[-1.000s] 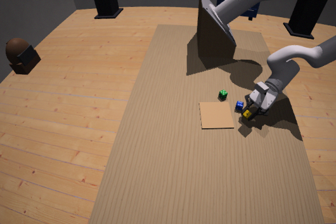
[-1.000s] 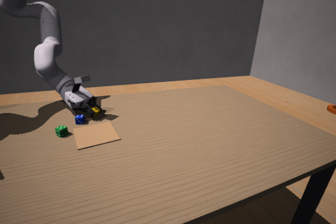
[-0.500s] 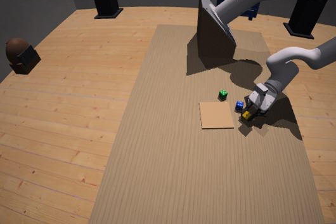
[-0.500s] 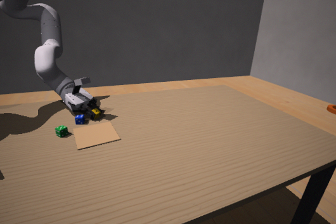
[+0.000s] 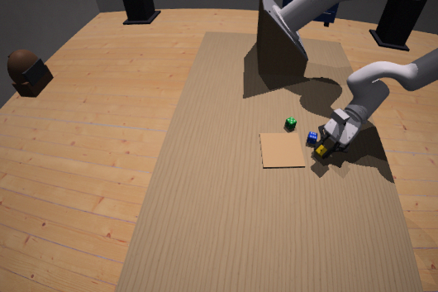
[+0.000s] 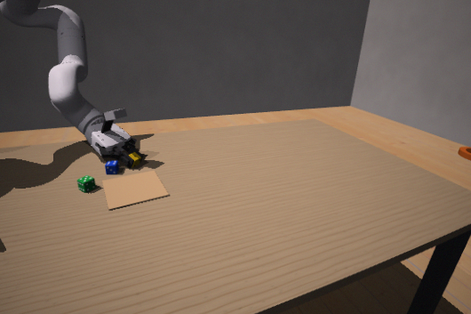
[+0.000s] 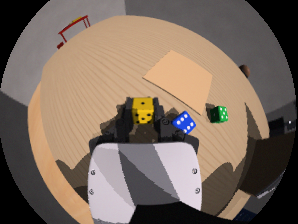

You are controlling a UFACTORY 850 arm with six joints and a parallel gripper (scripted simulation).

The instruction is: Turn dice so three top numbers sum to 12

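The yellow die is right at my hand. From my hand the other things lie so: tan mat: 14 cm to the right, 2 cm below; blue die: 6 cm behind, 3 cm to the right, 1 cm below; green die: 11 cm to the right, 11 cm behind, 1 cm below.
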